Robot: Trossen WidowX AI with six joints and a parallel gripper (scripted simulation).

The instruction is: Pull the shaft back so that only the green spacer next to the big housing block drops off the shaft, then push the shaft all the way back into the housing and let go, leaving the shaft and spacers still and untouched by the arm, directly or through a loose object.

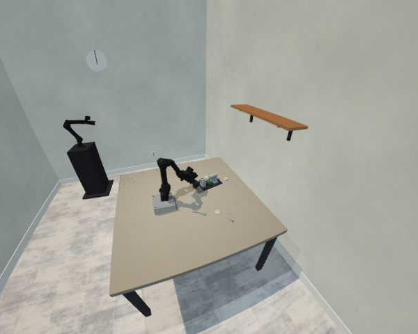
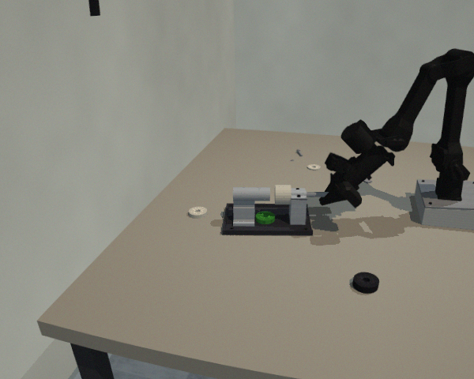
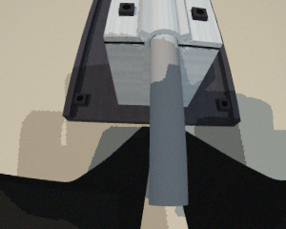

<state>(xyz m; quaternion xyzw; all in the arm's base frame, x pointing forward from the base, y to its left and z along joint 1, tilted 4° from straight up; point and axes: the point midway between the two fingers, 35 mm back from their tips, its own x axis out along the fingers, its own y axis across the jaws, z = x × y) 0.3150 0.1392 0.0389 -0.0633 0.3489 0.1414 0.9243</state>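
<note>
My gripper is now 70 mm short of the grey shaft and 20 mm to the right of it. Round my hand: green spacer (160 mm ahead, 60 mm to the left, 70 mm below); then black ring (130 mm behind, 250 mm to the left, 70 mm below); then wrench (40 mm behind, 330 mm to the right, 80 mm below).
</note>
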